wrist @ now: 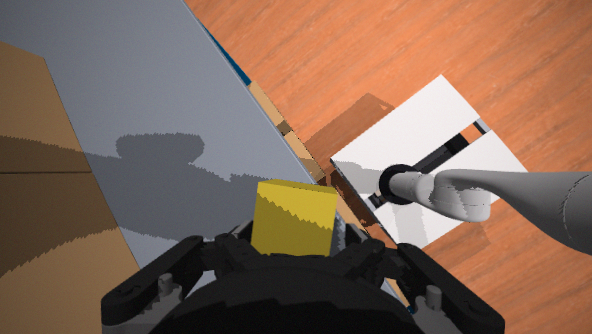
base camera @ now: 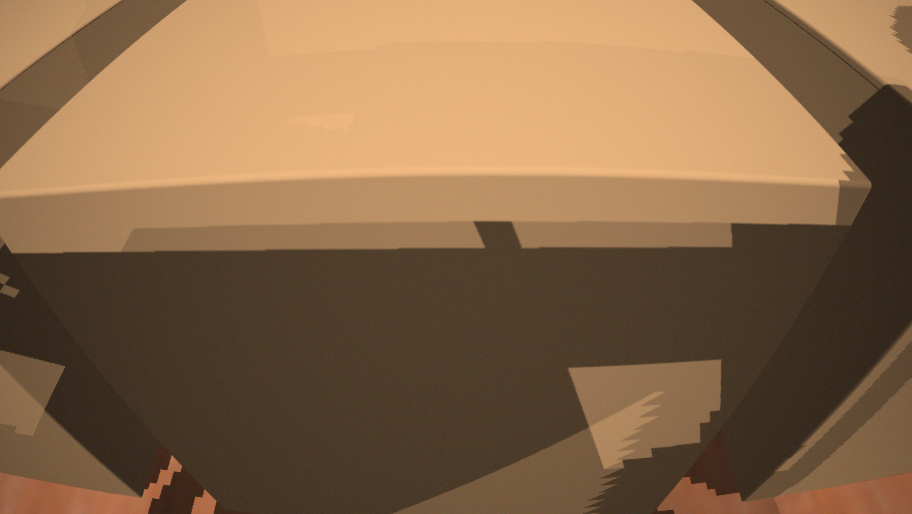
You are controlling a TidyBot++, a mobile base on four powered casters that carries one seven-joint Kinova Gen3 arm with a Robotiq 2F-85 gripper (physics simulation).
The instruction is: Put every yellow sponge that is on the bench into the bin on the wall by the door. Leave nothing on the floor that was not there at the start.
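Places are measured from the arm's base along level axes (x up, y back, z right), in millimetres.
Pixels of known places: gripper, between the fingertips: [wrist: 299, 232]; arm's base, origin of its link: [wrist: 401, 184].
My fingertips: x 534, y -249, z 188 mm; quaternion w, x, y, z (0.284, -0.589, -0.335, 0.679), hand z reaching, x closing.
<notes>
Ahead of a thing's pixels: the offset from my fingertips to its top centre. "pt": to the spot under its first point. Level surfaces: height alone.
A yellow sponge {dy -6, dx +28, dz -1 mm} [wrist: 294, 220] is on the grey bench top {dx -17 mm} [wrist: 150, 90] in the wrist view, near the bench's long edge. My gripper [wrist: 299, 232] is open at the bottom of that view. Its fingers stand wide, one to the left and one to the right of the sponge, with a gap at each side. The lower end of the sponge is hidden behind the gripper's black body, so I cannot tell how deep the fingers reach beside it. The wall bin does not show in either view. The gripper does not show in the base camera view.
A tan surface with a dark seam {pt dy -217, dx +12, dz +314 mm} [wrist: 45, 125] borders the bench at the left. My white mobile base [wrist: 425, 115] and grey arm [wrist: 525, 200] are at the right, beside the bench edge, above the wooden floor {dx -930 mm} [wrist: 320, 40]. Large beige panels {pt dy +1, dx -660, dz -188 mm} [base camera: 447, 114] fill much of the base camera view.
</notes>
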